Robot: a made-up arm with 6 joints. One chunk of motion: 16 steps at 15 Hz.
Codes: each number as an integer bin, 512 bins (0 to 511) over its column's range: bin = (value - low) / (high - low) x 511, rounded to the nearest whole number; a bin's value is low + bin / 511 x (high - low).
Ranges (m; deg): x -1.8..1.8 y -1.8..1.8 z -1.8..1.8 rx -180..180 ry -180..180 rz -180..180
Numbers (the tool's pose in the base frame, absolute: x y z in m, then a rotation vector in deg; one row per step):
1: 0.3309 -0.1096 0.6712 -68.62 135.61 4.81
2: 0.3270 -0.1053 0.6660 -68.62 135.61 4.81
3: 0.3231 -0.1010 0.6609 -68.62 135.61 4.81
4: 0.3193 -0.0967 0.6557 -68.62 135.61 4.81
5: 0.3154 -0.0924 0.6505 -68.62 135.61 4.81
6: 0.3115 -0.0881 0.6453 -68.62 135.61 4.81
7: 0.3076 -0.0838 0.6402 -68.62 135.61 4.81
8: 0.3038 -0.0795 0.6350 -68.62 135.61 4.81
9: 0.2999 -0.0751 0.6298 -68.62 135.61 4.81
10: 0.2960 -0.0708 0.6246 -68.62 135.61 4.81
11: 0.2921 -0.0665 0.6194 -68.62 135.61 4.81
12: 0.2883 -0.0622 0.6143 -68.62 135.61 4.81
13: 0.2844 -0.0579 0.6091 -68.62 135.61 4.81
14: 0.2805 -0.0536 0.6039 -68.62 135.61 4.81
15: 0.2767 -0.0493 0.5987 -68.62 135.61 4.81
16: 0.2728 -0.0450 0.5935 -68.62 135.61 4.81
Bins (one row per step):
1: 302 240 351 158 448 262
2: 302 241 350 158 448 262
3: 301 241 349 158 448 262
4: 301 242 349 158 448 262
5: 300 242 348 158 448 262
6: 300 243 347 158 448 262
7: 299 244 346 158 448 262
8: 299 244 346 158 448 262
9: 298 245 345 158 448 262
10: 298 245 344 158 448 262
11: 297 246 343 158 448 262
12: 296 247 343 158 448 262
13: 296 247 342 158 448 262
14: 295 248 341 158 448 262
15: 295 249 340 158 448 262
16: 294 249 340 158 448 262

